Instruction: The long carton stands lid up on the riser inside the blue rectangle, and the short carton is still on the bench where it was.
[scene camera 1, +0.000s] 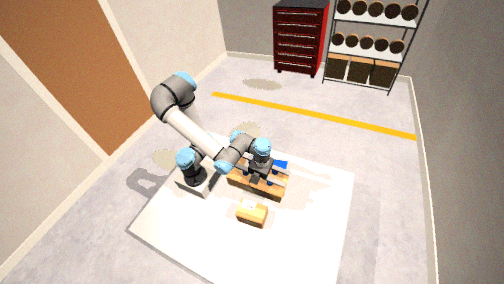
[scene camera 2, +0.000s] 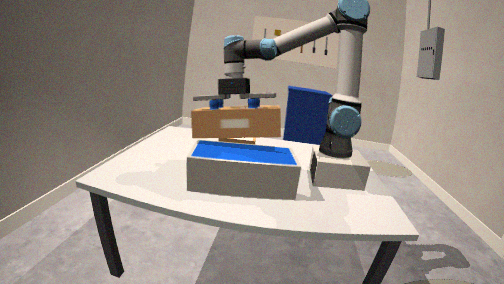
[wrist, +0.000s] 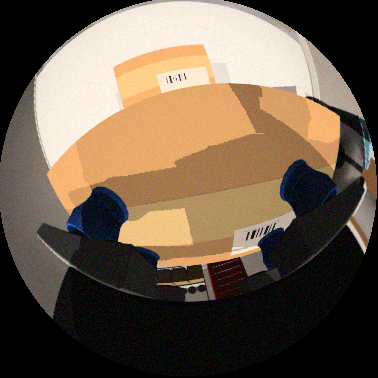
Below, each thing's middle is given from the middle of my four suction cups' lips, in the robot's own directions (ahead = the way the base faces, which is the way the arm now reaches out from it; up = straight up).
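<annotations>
Counted from my suction cup: long carton (scene camera 2: 237, 121) 60 mm below, 10 mm behind, 10 mm to the right; riser (scene camera 2: 214, 167) 200 mm below, 60 mm behind, 100 mm to the left; short carton (wrist: 161, 70) 210 mm below, 160 mm to the right.
</annotations>
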